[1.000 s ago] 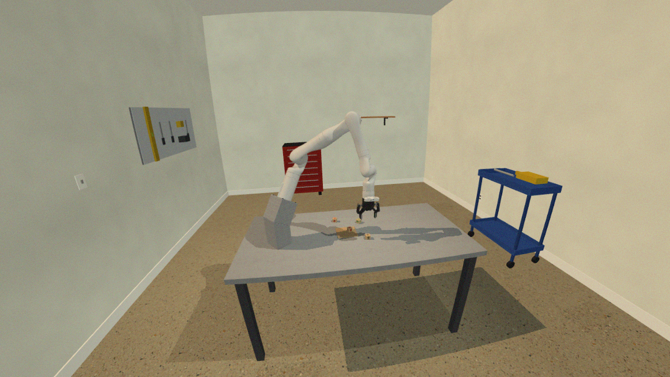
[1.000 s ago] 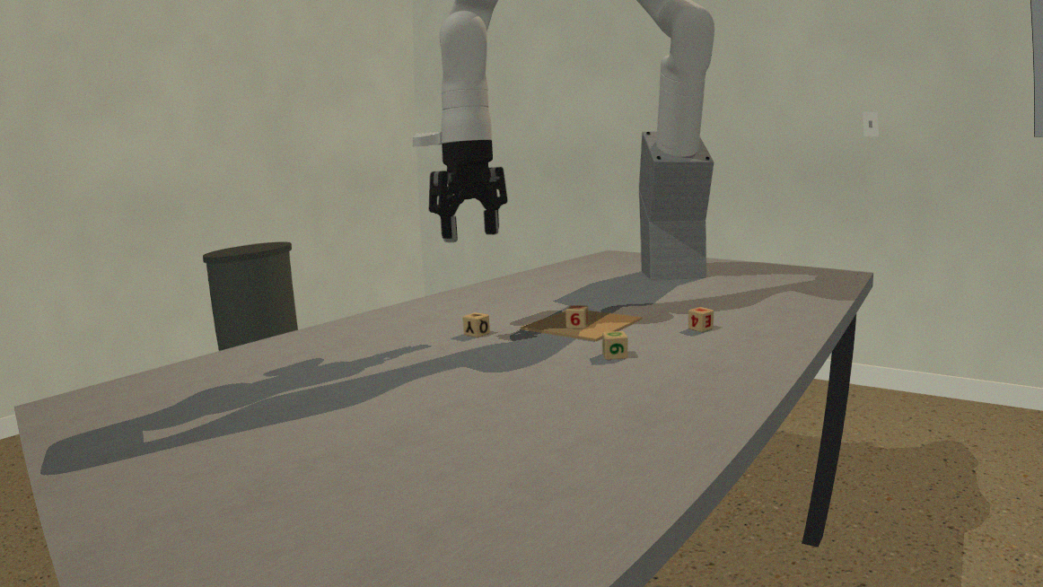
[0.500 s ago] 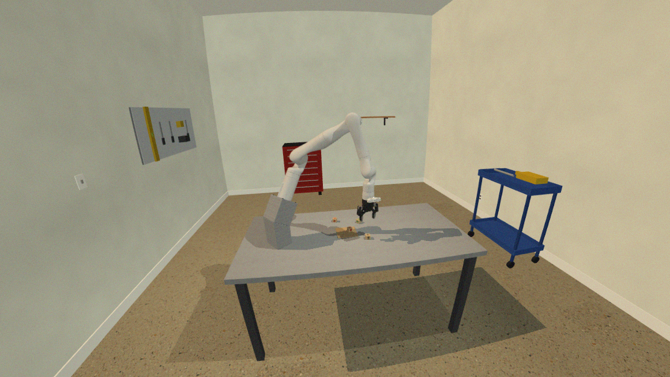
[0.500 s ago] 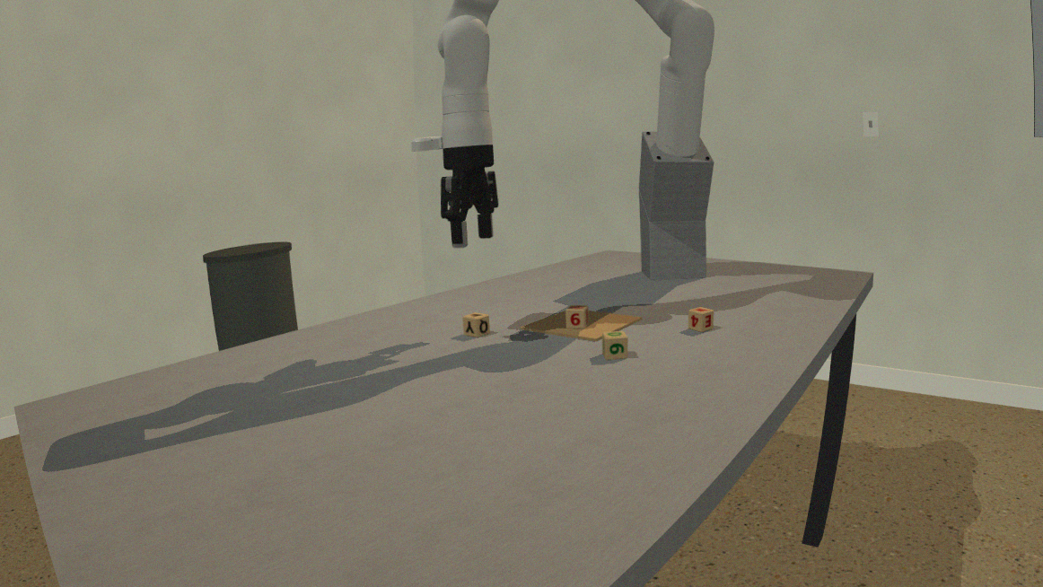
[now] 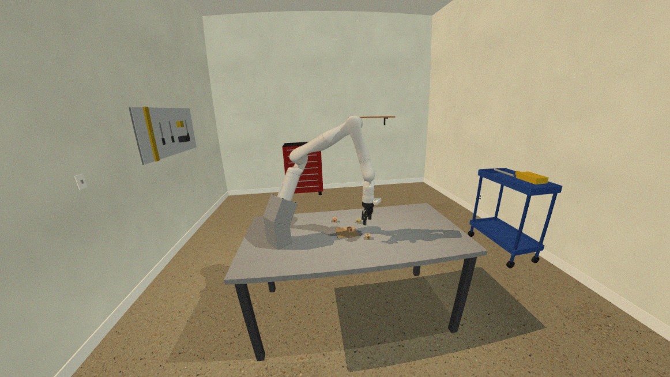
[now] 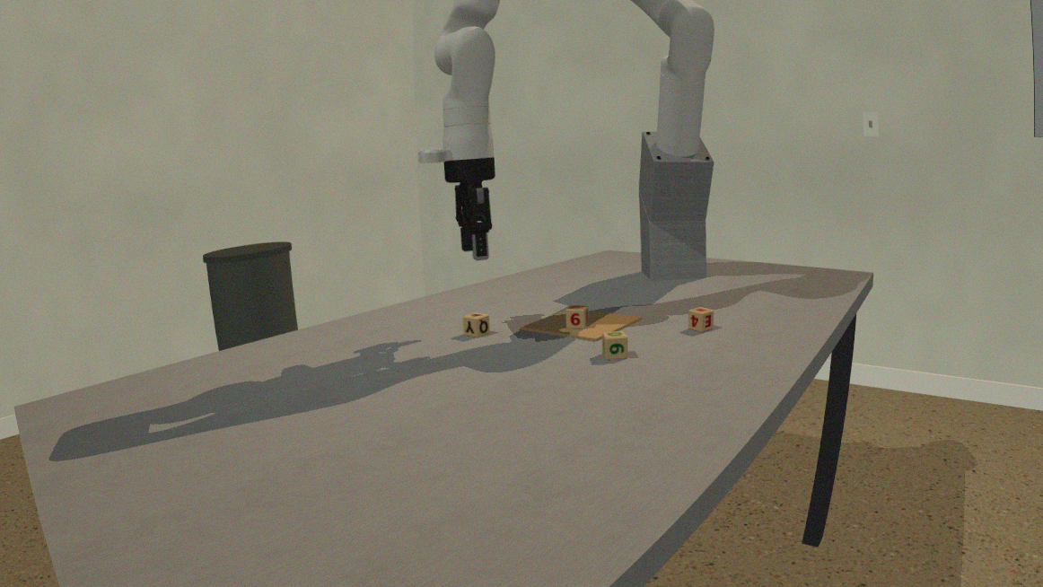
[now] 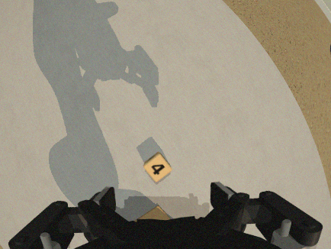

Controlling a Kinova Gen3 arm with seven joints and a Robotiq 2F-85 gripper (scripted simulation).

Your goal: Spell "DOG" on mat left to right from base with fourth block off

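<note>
The G block lies 11 cm below my hand and 1 cm ahead of it. The rest, counted from my hand: O block (11 cm to the left, 11 cm below, 11 cm behind); then tan mat (13 cm below, 13 cm behind, 10 cm to the left); then D block (24 cm to the left, 11 cm below, 3 cm behind).
</note>
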